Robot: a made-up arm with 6 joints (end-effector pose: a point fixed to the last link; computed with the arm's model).
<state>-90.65 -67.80 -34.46 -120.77 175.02 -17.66</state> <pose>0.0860 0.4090 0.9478 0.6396 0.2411 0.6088 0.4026</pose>
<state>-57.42 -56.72 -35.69 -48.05 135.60 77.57</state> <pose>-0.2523 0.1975 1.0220 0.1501 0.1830 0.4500 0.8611</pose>
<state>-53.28 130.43 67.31 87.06 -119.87 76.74</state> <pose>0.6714 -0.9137 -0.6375 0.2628 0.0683 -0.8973 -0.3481</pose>
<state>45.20 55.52 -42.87 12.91 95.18 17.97</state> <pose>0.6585 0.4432 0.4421 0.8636 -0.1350 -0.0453 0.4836</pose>
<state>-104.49 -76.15 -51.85 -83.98 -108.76 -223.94</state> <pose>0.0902 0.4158 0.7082 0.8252 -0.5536 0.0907 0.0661</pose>
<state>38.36 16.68 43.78 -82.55 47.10 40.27</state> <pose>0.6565 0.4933 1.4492 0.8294 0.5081 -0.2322 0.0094</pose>
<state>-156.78 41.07 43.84 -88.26 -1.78 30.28</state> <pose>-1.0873 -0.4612 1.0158 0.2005 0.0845 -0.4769 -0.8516</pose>
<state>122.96 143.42 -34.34 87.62 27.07 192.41</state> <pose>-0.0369 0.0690 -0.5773 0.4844 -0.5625 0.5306 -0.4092</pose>
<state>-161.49 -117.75 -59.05 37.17 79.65 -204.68</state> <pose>0.6151 0.3395 0.4323 0.8796 0.3065 -0.3515 -0.0939</pose>
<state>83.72 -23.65 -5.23 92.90 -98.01 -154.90</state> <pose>-0.0030 0.0460 1.6258 0.7398 0.6604 -0.0871 -0.0949</pose>
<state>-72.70 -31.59 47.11 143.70 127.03 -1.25</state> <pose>-0.0296 0.5259 1.7761 0.1843 -0.8763 0.2731 0.3515</pose>
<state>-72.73 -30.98 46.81 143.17 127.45 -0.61</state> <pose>-0.0253 0.5101 1.7816 0.1853 -0.8752 0.2642 0.3604</pose>
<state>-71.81 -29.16 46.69 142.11 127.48 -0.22</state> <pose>-0.0218 0.4682 1.7971 0.1901 -0.8758 0.2425 0.3716</pose>
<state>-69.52 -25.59 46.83 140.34 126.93 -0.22</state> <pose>-0.0143 0.3882 1.8238 0.2005 -0.8773 0.2028 0.3860</pose>
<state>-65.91 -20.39 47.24 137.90 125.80 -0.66</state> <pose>0.0070 0.2733 1.8541 0.2166 -0.8772 0.1467 0.4027</pose>
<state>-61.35 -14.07 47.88 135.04 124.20 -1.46</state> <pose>0.0528 0.1380 1.8768 0.2372 -0.8722 0.0805 0.4203</pose>
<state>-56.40 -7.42 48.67 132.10 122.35 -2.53</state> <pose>0.1244 0.0054 1.8839 0.2600 -0.8608 0.0136 0.4374</pose>
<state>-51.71 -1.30 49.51 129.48 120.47 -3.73</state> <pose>0.2104 -0.1034 1.8751 0.2821 -0.8449 -0.0445 0.4524</pose>
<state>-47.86 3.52 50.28 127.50 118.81 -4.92</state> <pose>0.2905 -0.1768 1.8581 0.3006 -0.8288 -0.0870 0.4638</pose>
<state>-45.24 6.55 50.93 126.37 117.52 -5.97</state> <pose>0.3459 -0.2149 1.8434 0.3130 -0.8178 -0.1112 0.4700</pose>
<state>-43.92 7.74 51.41 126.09 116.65 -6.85</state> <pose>0.3689 -0.2253 1.8376 0.3193 -0.8140 -0.1183 0.4706</pose>
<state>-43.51 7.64 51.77 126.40 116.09 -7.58</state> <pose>0.3674 -0.2187 1.8398 0.3209 -0.8161 -0.1142 0.4669</pose>
